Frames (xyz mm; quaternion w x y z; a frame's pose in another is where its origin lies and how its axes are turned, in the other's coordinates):
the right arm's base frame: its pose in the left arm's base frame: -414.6 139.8 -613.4 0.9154 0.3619 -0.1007 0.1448
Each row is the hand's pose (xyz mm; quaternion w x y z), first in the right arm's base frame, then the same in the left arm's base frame.
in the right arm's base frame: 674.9 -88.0 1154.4 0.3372 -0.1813 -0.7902 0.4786
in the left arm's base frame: 156.2 -590.2 354.6 0.2254 0.0223 -0.9567 0.1827
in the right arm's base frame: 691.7 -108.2 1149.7 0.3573 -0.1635 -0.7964 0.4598
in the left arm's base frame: 179.2 -597.8 343.3 0.2395 0.0487 -0.9550 0.1679
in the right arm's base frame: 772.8 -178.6 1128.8 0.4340 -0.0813 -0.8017 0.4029
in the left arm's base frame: 280.7 -616.8 307.2 0.2876 0.1582 -0.9351 0.1333
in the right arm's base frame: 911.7 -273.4 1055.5 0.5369 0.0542 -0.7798 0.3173
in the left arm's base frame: 448.8 -605.4 234.7 0.3474 0.3249 -0.8749 0.0914
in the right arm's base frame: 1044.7 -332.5 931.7 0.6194 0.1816 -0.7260 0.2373
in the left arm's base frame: 603.4 -535.3 146.8 0.3938 0.4716 -0.7865 0.0625
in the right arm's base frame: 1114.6 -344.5 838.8 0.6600 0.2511 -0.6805 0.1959
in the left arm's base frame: 680.4 -466.0 92.8 0.4164 0.5475 -0.7239 0.0539
